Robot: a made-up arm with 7 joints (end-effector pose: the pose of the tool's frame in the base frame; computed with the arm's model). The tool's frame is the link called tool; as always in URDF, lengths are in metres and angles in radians.
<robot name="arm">
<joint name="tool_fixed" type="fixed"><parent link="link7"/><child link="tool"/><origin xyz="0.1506 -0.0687 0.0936" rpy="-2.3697 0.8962 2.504"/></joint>
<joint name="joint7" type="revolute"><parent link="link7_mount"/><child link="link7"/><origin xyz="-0.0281 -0.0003 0.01" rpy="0 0 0"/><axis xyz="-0.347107 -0.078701 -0.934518"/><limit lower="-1.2" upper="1.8"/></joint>
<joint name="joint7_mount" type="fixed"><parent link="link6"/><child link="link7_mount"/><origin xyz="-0.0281 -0.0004 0.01" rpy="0 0 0"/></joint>
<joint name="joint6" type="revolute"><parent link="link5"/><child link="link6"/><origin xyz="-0.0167 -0.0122 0.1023" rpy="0 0 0"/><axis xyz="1 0 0"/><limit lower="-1.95" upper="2.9"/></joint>
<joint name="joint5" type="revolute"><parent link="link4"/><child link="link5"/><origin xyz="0.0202 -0.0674 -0.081" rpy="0 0 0"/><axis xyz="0.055 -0.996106 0.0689"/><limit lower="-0.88" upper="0.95"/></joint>
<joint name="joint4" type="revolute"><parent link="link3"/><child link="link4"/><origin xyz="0.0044 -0.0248 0.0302" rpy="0 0 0"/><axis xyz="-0.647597 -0.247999 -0.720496"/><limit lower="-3.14" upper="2.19"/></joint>
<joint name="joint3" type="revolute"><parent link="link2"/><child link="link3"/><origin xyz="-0.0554 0.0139 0.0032" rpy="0 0 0"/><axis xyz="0 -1 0"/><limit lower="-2.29" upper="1.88"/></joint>
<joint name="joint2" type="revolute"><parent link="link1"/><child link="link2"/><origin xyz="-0.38 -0.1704 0.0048" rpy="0 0 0"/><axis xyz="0 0 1"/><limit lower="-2.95" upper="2.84"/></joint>
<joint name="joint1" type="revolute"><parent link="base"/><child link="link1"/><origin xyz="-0.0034 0.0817 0.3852" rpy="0 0 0"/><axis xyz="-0.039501 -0.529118 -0.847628"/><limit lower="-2.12" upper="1.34"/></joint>
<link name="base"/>
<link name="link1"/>
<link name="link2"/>
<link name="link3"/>
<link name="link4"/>
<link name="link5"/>
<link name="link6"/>
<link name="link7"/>
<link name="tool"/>
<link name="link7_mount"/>
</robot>
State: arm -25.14 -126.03 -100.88 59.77 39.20 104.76 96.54
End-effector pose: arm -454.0 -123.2 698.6 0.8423 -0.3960 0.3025 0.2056
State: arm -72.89 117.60 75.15 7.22 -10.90 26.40 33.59
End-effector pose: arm 192.5 -57.6 420.3 0.2685 0.3608 -0.8064 -0.3841
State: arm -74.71 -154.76 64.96 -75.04 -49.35 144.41 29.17
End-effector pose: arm 12.1 -375.0 428.4 0.4922 -0.7249 -0.4777 -0.0639
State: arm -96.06 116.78 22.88 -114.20 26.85 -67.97 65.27
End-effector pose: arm 106.6 -82.9 507.8 0.2842 0.5815 -0.5832 -0.4909
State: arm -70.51 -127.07 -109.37 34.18 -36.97 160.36 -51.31
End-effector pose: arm -210.6 -341.4 616.7 0.0012 -0.9323 0.2687 0.2420
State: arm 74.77 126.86 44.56 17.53 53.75 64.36 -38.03
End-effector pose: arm -278.7 92.4 285.7 0.6105 -0.4465 0.3606 0.5458
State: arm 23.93 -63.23 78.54 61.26 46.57 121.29 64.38
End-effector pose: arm -633.8 86.4 186.8 0.6824 0.7227 -0.0960 0.0534
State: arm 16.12 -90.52 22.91 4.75 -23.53 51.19 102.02
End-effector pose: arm -649.6 228.3 425.5 0.6700 -0.6531 0.3517 0.0291
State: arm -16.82 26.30 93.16 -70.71 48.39 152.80 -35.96
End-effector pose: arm -308.2 -180.9 576.7 0.4164 0.7330 -0.0305 -0.5370
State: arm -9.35 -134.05 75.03 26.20 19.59 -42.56 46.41
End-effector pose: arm -178.2 99.7 357.1 0.0429 0.1208 -0.9382 -0.3215
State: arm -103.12 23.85 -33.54 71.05 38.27 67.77 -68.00
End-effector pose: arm 341.3 -220.5 668.0 0.0248 0.6259 -0.6245 -0.4664
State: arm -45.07 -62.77 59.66 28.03 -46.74 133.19 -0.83
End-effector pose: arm -227.2 -457.6 530.7 0.0525 0.7039 0.5144 0.4870
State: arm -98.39 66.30 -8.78 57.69 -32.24 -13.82 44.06
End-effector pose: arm 369.3 -69.0 618.8 0.6686 -0.1569 0.6499 -0.3257
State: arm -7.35 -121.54 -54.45 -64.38 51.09 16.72 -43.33
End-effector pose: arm -526.6 -80.9 405.1 0.3149 0.9179 0.1750 0.1663
